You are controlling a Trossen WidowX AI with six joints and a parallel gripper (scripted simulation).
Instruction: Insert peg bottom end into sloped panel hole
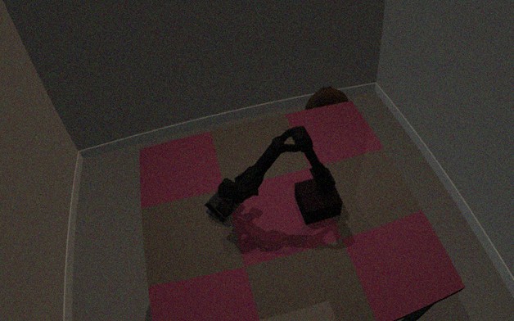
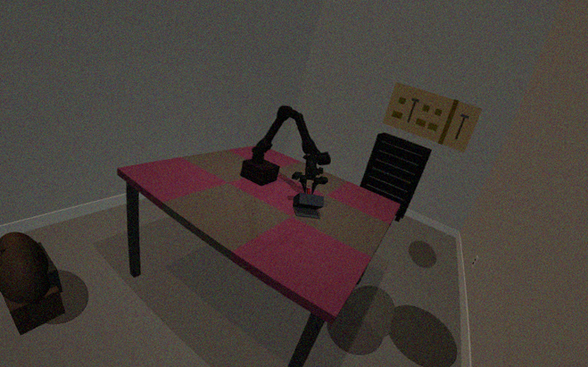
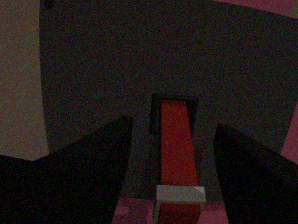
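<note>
My gripper tip is now 10 mm past the red flat-sided peg, 10 mm to the right of it and 10 mm below it. The rest, counted from my gripper tip: dark sloped panel: 20 mm ahead, 20 mm to the right, 30 mm below.
</note>
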